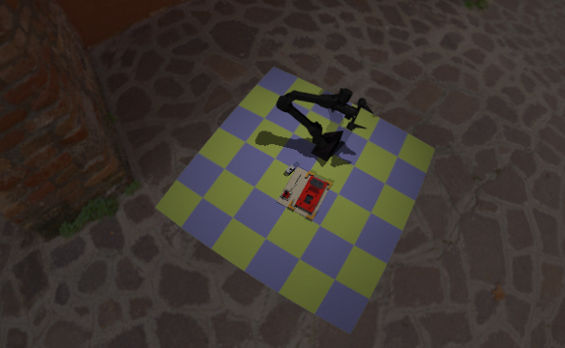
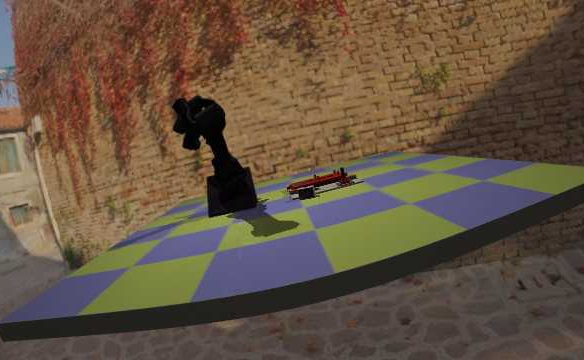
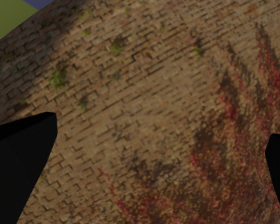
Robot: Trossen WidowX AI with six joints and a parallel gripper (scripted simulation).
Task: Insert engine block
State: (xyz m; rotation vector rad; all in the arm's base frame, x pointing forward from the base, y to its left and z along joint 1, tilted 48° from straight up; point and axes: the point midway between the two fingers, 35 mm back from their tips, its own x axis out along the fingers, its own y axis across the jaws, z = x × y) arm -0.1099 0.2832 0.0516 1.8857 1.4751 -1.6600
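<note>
Now: the grey ribbed engine block 35 cm ahead of my gripper tip, 29 cm to the right of it and 28 cm below it. The rest, counted from my gripper tip: beige base plate: 44 cm ahead, 29 cm below, 15 cm to the right.
</note>
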